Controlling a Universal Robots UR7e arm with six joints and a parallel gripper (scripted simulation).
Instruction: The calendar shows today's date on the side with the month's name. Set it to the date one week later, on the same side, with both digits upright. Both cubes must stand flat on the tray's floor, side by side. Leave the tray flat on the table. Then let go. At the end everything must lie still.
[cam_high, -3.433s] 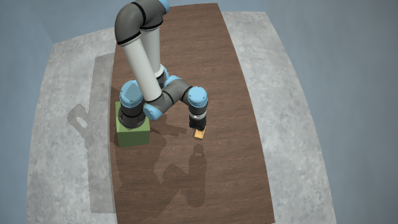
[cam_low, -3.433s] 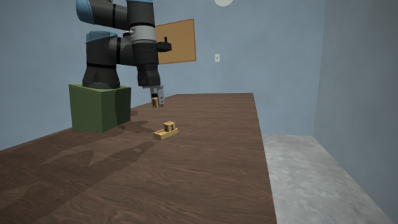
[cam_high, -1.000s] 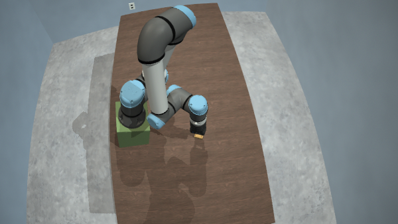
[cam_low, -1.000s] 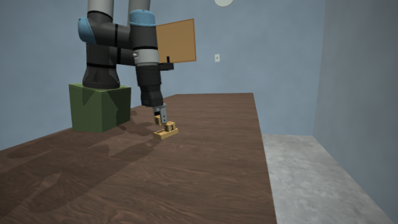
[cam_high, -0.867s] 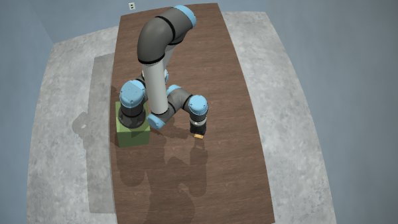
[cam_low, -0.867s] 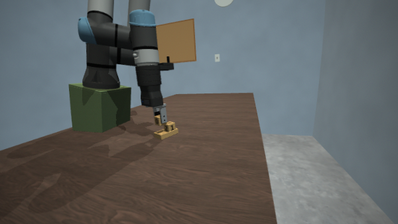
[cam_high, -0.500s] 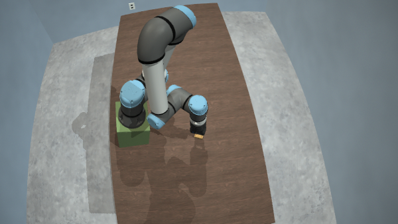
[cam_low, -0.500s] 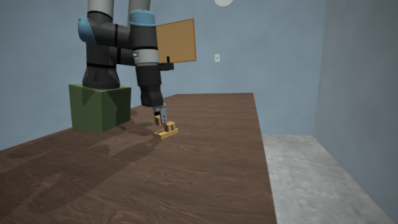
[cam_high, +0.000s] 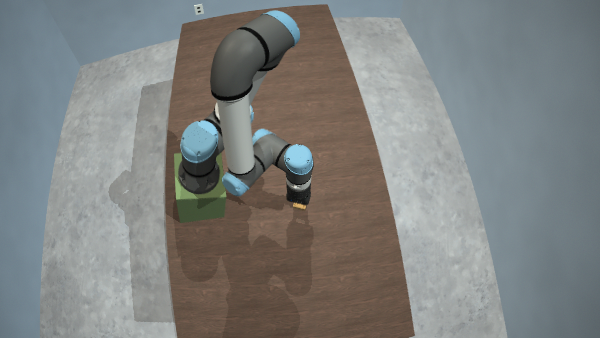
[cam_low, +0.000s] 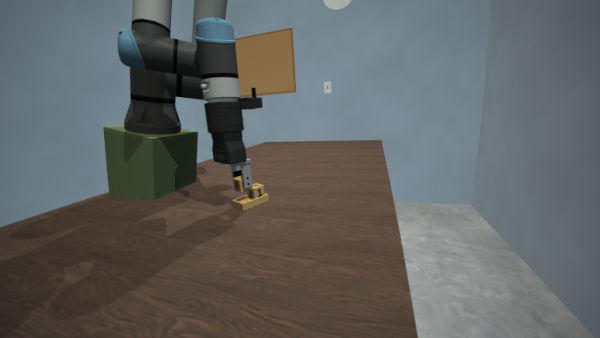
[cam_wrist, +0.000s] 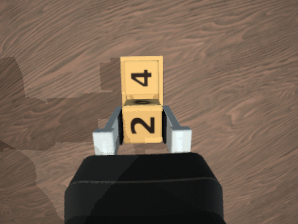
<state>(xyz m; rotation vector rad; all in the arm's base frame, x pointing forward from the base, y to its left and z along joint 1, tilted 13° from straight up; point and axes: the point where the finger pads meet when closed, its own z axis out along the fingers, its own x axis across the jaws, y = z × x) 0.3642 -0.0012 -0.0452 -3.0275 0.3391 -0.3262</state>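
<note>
The wooden cube is 1 cm ahead of my hand, 3 cm to the left of it and 4 cm below it. Also, from my hand: wooden calendar tray 2 cm to the left, 6 cm below.
</note>
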